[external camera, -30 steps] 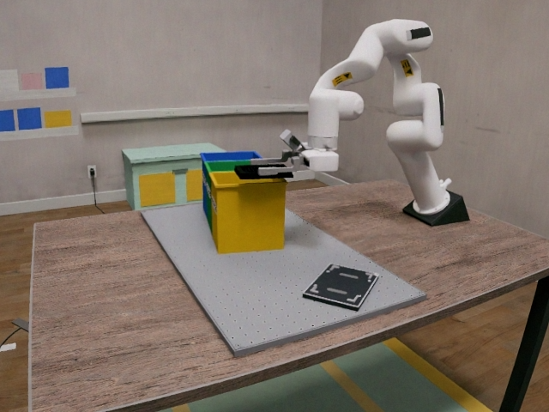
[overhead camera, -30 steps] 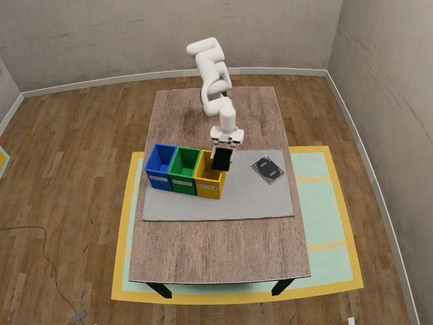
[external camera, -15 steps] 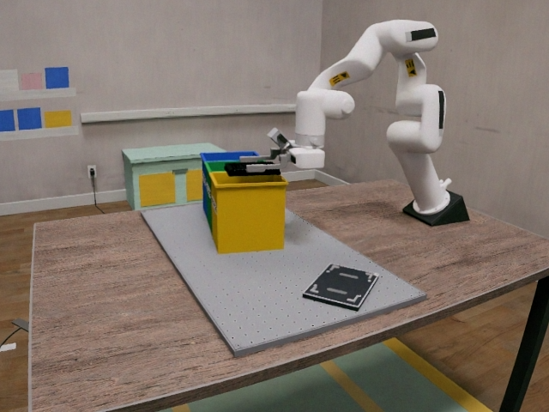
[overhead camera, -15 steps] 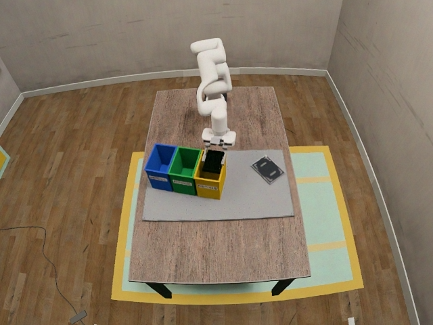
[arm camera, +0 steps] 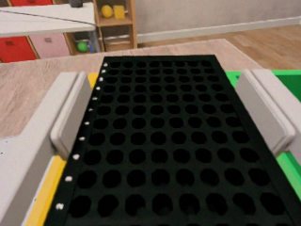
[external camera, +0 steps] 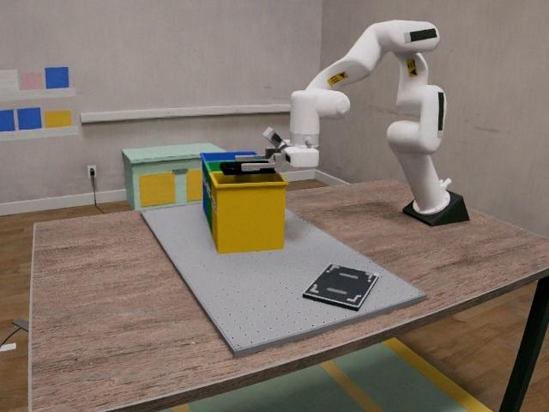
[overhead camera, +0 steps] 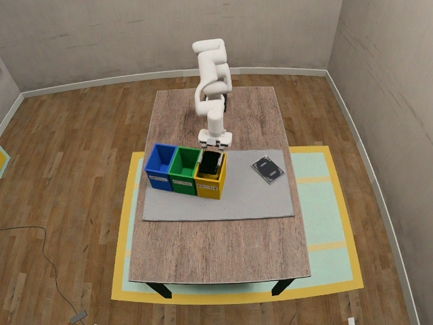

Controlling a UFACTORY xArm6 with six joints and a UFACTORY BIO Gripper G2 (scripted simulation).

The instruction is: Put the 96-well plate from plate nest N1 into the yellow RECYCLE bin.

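My gripper is now 1 cm above the black 96-well plate. From my hand the other things lie so: blue bin 6 cm behind, 26 cm to the right, 13 cm below; then yellow recycle bin 13 cm below; then green bin 3 cm behind, 13 cm to the right, 13 cm below.
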